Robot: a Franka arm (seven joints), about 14 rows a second.
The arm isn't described. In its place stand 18 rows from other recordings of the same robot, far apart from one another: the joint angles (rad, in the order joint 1, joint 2, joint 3, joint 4, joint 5, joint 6, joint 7), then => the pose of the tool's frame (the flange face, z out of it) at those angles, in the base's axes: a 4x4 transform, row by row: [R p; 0 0 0 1], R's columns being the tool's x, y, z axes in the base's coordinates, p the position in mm.
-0.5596, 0.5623, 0.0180, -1.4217, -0.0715, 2.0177, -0.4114 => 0.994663 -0.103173 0.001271 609.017; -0.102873 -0.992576 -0.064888 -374.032; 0.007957 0.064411 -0.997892 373.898; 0 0 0 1
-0.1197, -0.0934, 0.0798, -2.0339, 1.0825, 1.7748, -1.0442 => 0.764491 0.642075 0.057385 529.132; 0.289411 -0.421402 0.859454 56.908; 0.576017 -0.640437 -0.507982 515.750; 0 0 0 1
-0.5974, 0.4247, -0.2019, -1.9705, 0.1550, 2.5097, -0.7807 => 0.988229 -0.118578 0.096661 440.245; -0.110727 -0.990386 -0.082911 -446.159; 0.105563 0.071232 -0.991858 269.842; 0 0 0 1
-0.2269, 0.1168, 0.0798, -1.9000, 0.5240, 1.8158, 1.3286 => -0.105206 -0.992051 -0.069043 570.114; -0.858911 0.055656 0.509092 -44.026; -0.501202 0.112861 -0.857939 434.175; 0 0 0 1
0.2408, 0.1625, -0.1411, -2.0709, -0.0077, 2.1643, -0.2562 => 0.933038 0.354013 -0.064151 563.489; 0.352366 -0.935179 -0.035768 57.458; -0.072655 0.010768 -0.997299 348.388; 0 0 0 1
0.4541, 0.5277, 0.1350, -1.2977, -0.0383, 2.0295, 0.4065 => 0.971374 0.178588 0.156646 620.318; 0.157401 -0.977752 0.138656 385.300; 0.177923 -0.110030 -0.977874 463.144; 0 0 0 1
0.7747, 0.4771, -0.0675, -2.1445, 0.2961, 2.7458, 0.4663 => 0.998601 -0.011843 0.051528 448.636; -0.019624 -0.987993 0.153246 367.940; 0.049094 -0.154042 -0.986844 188.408; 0 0 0 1
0.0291, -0.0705, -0.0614, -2.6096, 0.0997, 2.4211, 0.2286 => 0.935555 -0.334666 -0.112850 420.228; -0.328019 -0.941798 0.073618 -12.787; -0.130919 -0.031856 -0.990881 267.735; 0 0 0 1
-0.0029, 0.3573, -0.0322, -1.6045, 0.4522, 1.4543, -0.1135 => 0.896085 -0.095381 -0.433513 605.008; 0.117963 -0.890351 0.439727 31.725; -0.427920 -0.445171 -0.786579 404.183; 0 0 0 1
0.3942, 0.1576, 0.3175, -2.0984, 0.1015, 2.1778, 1.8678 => 0.337709 -0.931198 -0.137195 423.300; -0.935929 -0.347690 0.056102 366.699; -0.099944 0.109459 -0.988954 344.128; 0 0 0 1
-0.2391, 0.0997, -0.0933, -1.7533, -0.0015, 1.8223, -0.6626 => 0.945256 0.324746 -0.032106 558.197; 0.324905 -0.945747 -0.000274 -190.878; -0.030453 -0.010173 -0.999484 502.120; 0 0 0 1
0.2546, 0.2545, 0.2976, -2.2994, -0.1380, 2.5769, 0.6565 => 0.999475 0.000947 0.032398 451.074; 0.000308 -0.999805 0.019738 282.654; 0.032411 -0.019718 -0.999280 245.306; 0 0 0 1
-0.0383, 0.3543, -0.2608, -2.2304, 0.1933, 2.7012, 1.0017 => 0.117788 -0.984929 0.126649 533.674; -0.991282 -0.124202 -0.043977 -172.062; 0.059045 -0.120365 -0.990972 229.188; 0 0 0 1
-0.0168, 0.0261, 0.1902, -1.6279, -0.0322, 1.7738, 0.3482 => 0.977970 -0.168793 0.122818 572.298; -0.169402 -0.985531 -0.005538 96.015; 0.121976 -0.015390 -0.992414 601.626; 0 0 0 1
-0.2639, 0.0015, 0.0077, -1.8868, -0.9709, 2.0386, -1.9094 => -0.429516 0.899895 0.075538 553.412; 0.535189 0.321031 -0.781353 -192.603; -0.727385 -0.295176 -0.619501 537.844; 0 0 0 1
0.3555, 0.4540, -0.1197, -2.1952, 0.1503, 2.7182, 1.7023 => -0.015518 -0.997339 0.071236 548.286; -0.999465 0.017524 0.027633 124.988; -0.028808 -0.070769 -0.997077 182.633; 0 0 0 1
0.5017, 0.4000, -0.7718, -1.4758, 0.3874, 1.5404, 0.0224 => 0.930447 -0.318929 -0.180421 629.263; -0.291270 -0.942491 0.163926 -59.203; -0.222326 -0.099973 -0.969833 482.590; 0 0 0 1
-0.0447, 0.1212, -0.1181, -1.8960, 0.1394, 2.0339, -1.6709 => 0.120513 0.991955 0.038760 585.774; 0.986681 -0.123986 0.105297 -86.201; 0.109256 0.025554 -0.993685 440.691; 0 0 0 1
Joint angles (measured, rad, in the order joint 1, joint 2, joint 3, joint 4, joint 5, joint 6, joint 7), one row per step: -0.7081 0.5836 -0.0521 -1.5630 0.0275 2.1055 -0.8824; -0.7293 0.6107 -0.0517 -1.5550 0.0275 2.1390 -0.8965; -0.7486 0.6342 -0.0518 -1.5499 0.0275 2.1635 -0.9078; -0.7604 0.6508 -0.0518 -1.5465 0.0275 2.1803 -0.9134; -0.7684 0.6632 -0.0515 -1.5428 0.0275 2.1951 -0.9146; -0.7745 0.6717 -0.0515 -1.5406 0.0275 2.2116 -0.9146; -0.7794 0.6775 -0.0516 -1.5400 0.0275 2.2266 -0.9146; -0.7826 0.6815 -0.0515 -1.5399 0.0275 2.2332 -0.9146
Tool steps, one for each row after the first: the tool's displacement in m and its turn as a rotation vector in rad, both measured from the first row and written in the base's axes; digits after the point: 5 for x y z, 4 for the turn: -0.00661 -0.01372 -0.01242 -0.0106 -0.0097 -0.0063; -0.01418 -0.02533 -0.02446 -0.0157 -0.0131 -0.0141; -0.01891 -0.03235 -0.03314 -0.0189 -0.0150 -0.0200; -0.02163 -0.03738 -0.03893 -0.0237 -0.0188 -0.0263; -0.02356 -0.04161 -0.04250 -0.0314 -0.0254 -0.0322; -0.02524 -0.04499 -0.04500 -0.0389 -0.0318 -0.0370; -0.02659 -0.04681 -0.04720 -0.0411 -0.0334 -0.0401
